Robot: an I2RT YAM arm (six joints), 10 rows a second.
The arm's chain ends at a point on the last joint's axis. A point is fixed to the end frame.
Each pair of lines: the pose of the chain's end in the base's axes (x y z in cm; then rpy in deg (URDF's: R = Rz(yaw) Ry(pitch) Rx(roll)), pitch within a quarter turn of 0, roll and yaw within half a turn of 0), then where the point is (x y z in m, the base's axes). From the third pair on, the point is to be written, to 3 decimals.
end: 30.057 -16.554 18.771 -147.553 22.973 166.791
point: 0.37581 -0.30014 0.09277
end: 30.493 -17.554 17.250 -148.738 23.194 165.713
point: 0.37952 -0.30926 0.07582
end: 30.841 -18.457 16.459 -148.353 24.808 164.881
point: 0.383 -0.321 0.072
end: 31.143 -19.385 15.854 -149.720 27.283 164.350
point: 0.391 -0.329 0.068
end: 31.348 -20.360 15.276 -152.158 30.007 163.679
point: 0.399 -0.336 0.064
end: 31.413 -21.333 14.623 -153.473 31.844 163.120
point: 0.403 -0.345 0.059
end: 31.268 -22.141 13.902 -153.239 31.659 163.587
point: 0.402 -0.353 0.052
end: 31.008 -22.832 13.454 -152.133 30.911 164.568
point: 0.399 -0.360 0.047
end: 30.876 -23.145 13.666 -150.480 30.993 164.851
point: 0.396 -0.366 0.052
